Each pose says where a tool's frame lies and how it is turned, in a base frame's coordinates. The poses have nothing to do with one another.
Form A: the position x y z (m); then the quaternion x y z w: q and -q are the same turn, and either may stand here.
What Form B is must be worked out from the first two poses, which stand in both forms.
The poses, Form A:
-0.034, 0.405, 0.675, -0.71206, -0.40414, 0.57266, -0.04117
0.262, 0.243, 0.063, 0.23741, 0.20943, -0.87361, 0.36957
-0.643, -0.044, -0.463, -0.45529, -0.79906, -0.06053, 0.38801
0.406, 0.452, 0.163, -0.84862, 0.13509, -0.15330, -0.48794
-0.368, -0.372, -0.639, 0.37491, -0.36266, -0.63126, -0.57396
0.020, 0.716, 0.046, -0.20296, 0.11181, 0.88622, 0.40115
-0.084, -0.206, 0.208, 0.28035, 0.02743, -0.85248, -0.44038
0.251, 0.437, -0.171, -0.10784, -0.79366, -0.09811, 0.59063
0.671, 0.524, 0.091, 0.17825, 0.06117, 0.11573, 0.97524
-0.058, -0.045, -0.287, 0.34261, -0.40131, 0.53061, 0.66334
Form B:
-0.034, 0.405, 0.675, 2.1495, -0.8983, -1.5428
0.262, 0.243, 0.063, 0.5952, -0.2630, -2.2601
-0.643, -0.044, -0.463, -2.5647, -0.6004, -1.9226
0.406, 0.452, 0.163, 2.0724, 0.1287, 0.3920
-0.368, -0.372, -0.639, -1.0966, -0.0571, 1.6310
0.020, 0.716, 0.046, -0.3843, -0.2734, 2.2380
-0.084, -0.206, 0.208, -0.2336, -0.5261, 2.1248
0.251, 0.437, -0.171, -2.3561, -1.1589, -2.3420
0.671, 0.524, 0.091, 0.3447, 0.1613, 0.2081
-0.058, -0.045, -0.287, 1.1045, -0.1696, 1.4541

